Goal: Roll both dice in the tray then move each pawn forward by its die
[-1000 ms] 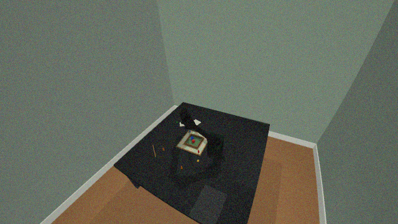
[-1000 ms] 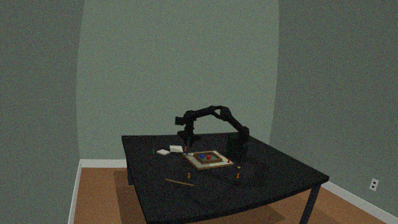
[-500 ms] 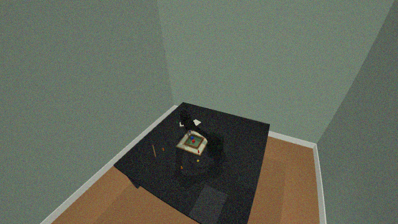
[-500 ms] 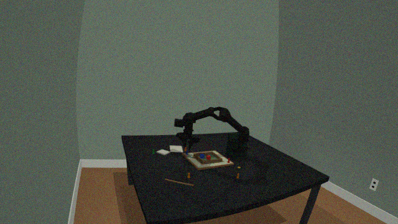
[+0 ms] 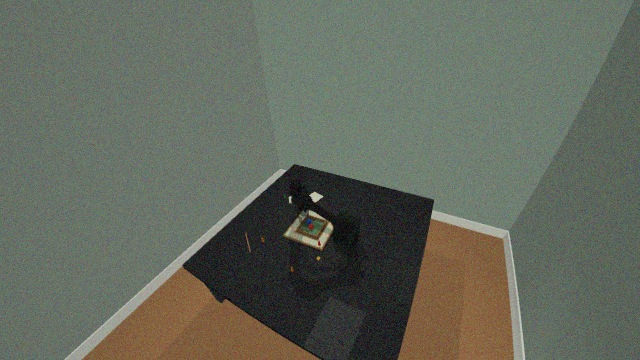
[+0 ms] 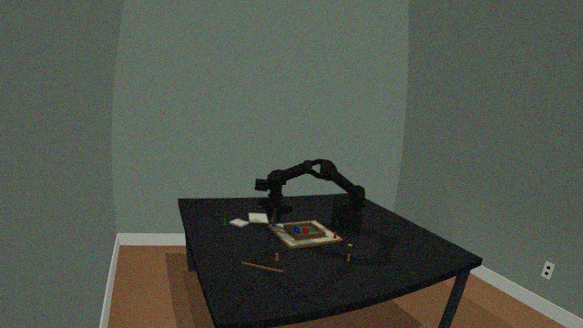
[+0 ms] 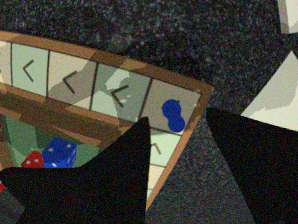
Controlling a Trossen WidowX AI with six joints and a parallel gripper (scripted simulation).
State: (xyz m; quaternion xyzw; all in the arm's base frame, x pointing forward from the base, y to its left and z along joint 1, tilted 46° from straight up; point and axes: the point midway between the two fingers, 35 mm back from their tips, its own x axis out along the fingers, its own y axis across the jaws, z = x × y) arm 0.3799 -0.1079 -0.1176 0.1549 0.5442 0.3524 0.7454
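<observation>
The blue pawn is 10 mm below my gripper tip. Also, from my gripper tip: green pawn: 230 mm ahead, 110 mm to the right, 20 mm below; red pawn: 210 mm behind, 250 mm to the left, 10 mm below; green tray: 110 mm behind, 120 mm to the left, 30 mm below.
</observation>
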